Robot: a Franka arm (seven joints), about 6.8 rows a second.
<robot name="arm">
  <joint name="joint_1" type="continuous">
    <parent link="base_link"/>
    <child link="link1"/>
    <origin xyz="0 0 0.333" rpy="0 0 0"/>
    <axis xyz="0 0 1"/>
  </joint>
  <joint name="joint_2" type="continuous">
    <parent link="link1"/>
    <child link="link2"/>
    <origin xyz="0 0 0" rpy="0 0 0"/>
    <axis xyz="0 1 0"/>
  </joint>
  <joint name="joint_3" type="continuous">
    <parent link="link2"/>
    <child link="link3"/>
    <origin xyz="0 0 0.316" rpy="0 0 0"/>
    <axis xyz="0 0 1"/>
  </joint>
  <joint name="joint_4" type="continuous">
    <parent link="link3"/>
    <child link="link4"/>
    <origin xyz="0.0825 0 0" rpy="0 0 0"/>
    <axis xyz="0 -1 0"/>
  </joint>
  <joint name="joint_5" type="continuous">
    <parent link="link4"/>
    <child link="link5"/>
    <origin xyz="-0.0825 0 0.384" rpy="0 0 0"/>
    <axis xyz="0 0 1"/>
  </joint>
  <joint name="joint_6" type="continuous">
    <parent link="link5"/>
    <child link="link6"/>
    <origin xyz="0 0 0" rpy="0 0 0"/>
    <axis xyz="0 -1 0"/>
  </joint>
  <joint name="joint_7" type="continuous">
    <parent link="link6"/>
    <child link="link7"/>
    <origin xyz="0.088 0 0" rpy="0 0 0"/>
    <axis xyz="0 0 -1"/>
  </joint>
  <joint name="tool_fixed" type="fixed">
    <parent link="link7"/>
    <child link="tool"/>
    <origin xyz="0 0 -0.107" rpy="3.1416 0 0"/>
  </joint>
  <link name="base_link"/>
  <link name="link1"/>
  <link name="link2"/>
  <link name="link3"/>
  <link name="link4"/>
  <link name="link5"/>
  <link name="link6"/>
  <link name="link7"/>
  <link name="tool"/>
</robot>
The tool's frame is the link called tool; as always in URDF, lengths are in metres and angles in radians. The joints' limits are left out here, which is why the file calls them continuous.
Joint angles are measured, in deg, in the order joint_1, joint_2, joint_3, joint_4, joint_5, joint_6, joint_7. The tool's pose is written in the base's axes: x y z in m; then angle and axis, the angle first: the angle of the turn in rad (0 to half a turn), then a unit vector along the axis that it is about. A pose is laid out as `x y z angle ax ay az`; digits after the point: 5 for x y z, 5 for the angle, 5 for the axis.
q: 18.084 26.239 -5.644 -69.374 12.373 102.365 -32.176
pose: 0.67955 0.18482 0.53095 2.99403 -0.92658 -0.36888 -0.07333
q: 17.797 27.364 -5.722 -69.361 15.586 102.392 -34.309
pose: 0.68338 0.18647 0.51822 2.94206 -0.92299 -0.37826 -0.07074
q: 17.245 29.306 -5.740 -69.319 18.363 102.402 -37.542
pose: 0.69018 0.18545 0.49551 2.89702 -0.91688 -0.39416 -0.06299
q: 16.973 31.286 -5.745 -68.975 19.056 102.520 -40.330
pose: 0.69658 0.18487 0.47410 2.88638 -0.90972 -0.41162 -0.05454
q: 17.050 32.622 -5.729 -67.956 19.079 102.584 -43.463
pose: 0.70086 0.18768 0.46598 2.88974 -0.89774 -0.43702 -0.05556
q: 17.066 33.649 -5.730 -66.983 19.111 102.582 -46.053
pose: 0.70440 0.18935 0.46119 2.89294 -0.88729 -0.45758 -0.05775
